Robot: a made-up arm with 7 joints.
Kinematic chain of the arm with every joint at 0, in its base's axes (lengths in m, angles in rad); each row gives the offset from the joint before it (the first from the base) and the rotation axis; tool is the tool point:
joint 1: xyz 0 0 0.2 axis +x
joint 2: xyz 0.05 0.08 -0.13 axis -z
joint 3: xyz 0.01 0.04 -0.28 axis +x
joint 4: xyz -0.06 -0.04 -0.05 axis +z
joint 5: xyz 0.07 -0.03 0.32 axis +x
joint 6: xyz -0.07 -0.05 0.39 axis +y
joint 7: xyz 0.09 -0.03 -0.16 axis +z
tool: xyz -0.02 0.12 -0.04
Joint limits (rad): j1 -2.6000..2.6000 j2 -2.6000..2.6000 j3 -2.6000..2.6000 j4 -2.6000..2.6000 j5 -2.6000..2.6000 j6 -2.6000..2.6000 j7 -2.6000..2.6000
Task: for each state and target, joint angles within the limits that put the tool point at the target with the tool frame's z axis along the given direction. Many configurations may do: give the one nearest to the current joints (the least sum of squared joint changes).
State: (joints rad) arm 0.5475 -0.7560 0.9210 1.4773 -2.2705 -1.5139 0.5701
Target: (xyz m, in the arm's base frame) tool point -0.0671 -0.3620 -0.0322 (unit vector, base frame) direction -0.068 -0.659 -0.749
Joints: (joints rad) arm -0.2872 -0.7276 1.2626 1.9810 -1.5986 -0.8240 0.4983
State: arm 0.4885 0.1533 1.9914 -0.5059 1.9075 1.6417 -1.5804
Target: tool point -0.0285 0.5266 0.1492 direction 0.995 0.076 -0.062
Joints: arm 1.1666 0.7552 2.3802 -0.2111 2.3720 0.9988 -2.2153
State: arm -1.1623 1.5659 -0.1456 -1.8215 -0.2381 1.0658 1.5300
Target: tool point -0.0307 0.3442 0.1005 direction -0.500 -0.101 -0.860
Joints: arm -1.1569 2.0792 0.5456 -1.9924 0.0029 1.5302 1.6063
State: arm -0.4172 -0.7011 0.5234 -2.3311 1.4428 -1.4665 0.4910
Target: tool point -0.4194 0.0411 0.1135 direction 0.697 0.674 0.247
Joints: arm -0.0852 -0.2246 0.5636 -2.5301 1.6378 -1.5798 0.4960
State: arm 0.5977 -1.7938 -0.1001 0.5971 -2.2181 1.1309 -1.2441
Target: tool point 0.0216 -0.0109 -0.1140 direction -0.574 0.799 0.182
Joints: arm 0.5418 -1.7083 -0.2996 0.4344 -2.3434 1.4150 -1.0351
